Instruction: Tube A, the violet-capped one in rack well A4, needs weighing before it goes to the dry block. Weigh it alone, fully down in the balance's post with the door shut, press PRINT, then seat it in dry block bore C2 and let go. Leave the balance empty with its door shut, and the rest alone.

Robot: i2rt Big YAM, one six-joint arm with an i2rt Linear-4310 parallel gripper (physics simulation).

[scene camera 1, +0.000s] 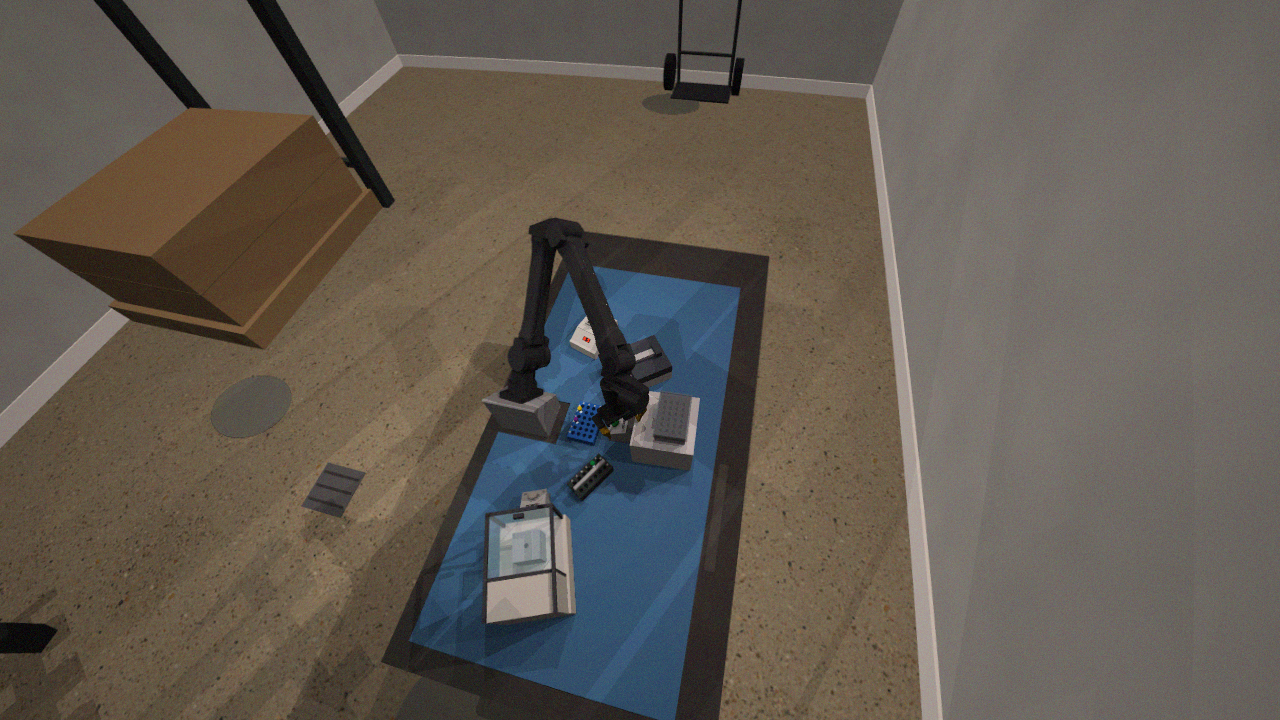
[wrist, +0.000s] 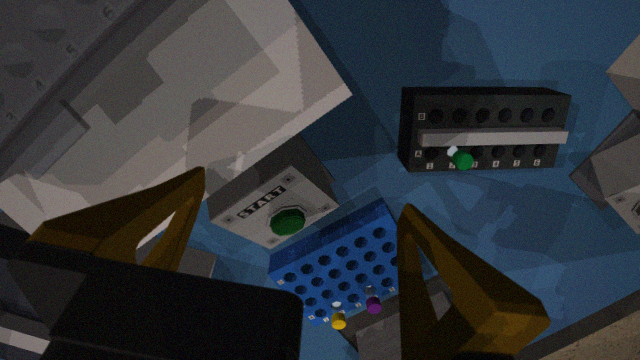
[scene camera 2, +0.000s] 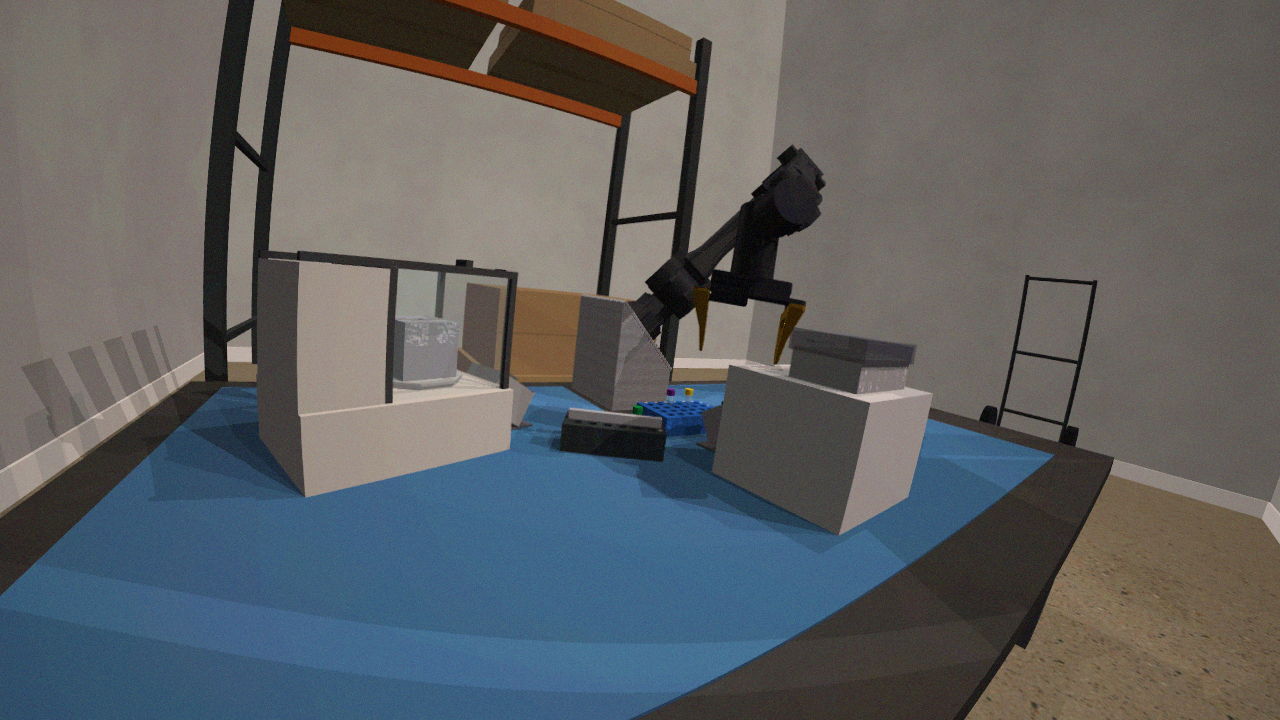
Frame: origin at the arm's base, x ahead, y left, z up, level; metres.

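Seen in the pictures: gripper, fingertip midpoint: (scene camera 1: pixel 623 429) (wrist: pixel 305 195) (scene camera 2: pixel 738 357); arm's base at its link origin: (scene camera 1: pixel 521 395) (scene camera 2: pixel 628 333).
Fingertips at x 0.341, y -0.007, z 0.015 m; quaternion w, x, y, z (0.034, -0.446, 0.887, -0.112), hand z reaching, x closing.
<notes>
Pixels of each thing's top centre, then the offset from my fingertips to it. "spot": a spot on its surface instead.
- violet-capped tube at its top centre: (wrist: pixel 374 308) (scene camera 2: pixel 671 389) dx -0.175, dy +0.016, dz -0.085 m
- blue rack at its top centre: (wrist: pixel 348 276) (scene camera 2: pixel 684 408) (scene camera 1: pixel 586 421) dx -0.147, dy +0.028, dz -0.109 m
- yellow-capped tube at its top centre: (wrist: pixel 338 324) (scene camera 2: pixel 689 389) dx -0.178, dy +0.054, dz -0.085 m
- START pad at a spot on its surface: (wrist: pixel 255 210) spot: dx -0.024, dy +0.051, dz -0.063 m
- balance at its top centre: (scene camera 2: pixel 426 255) (scene camera 1: pixel 517 539) dx -0.119, dy -0.374, dz +0.083 m
- dry block at its top centre: (wrist: pixel 45 183) (scene camera 2: pixel 811 328) (scene camera 1: pixel 650 410) dx +0.063, dy +0.058, dz +0.051 m
- black two-row rack at its top centre: (wrist: pixel 498 138) (scene camera 2: pixel 615 413) (scene camera 1: pixel 589 473) dx -0.066, dy -0.131, dz -0.091 m
- green-capped tube at its top centre: (wrist: pixel 465 162) (scene camera 2: pixel 638 406) dx -0.067, dy -0.099, dz -0.083 m
- small pad at its top centre: (scene camera 1: pixel 532 495) dx -0.186, dy -0.248, dz -0.065 m
- dark device at its top centre: (wrist: pixel 60 356) (scene camera 1: pixel 635 357) dx -0.062, dy +0.264, dz -0.037 m
- white box with a red mark, top centre: (scene camera 1: pixel 592 327) dx -0.258, dy +0.353, dz -0.069 m
The violet-capped tube (scene camera 2: pixel 670 392) (wrist: pixel 373 304) stands in the blue rack (scene camera 1: pixel 584 423) (scene camera 2: pixel 684 417) (wrist: pixel 334 273), near a yellow-capped tube (scene camera 2: pixel 689 392) (wrist: pixel 338 320). My gripper (scene camera 1: pixel 622 424) (scene camera 2: pixel 739 355) (wrist: pixel 305 195) is open and empty, high above the START pad (wrist: pixel 255 210) and the rack's edge. The violet cap shows beside my right finger in the wrist view. The balance (scene camera 1: pixel 529 600) (scene camera 2: pixel 344 340) has clear panes around a pale block; whether its door is shut I cannot tell. The dry block (scene camera 1: pixel 662 454) (scene camera 2: pixel 805 447) (wrist: pixel 235 65) is a white unit with a grey top; bore C2 cannot be made out.
A black two-row rack (scene camera 1: pixel 590 477) (scene camera 2: pixel 613 440) (wrist: pixel 530 162) holds a green-capped tube (wrist: pixel 463 160). A small pad (scene camera 1: pixel 534 497) sits beside the balance. A dark device (scene camera 1: pixel 657 365) and a white box with a red mark (scene camera 1: pixel 583 340) stand behind the dry block, near the arm.
</notes>
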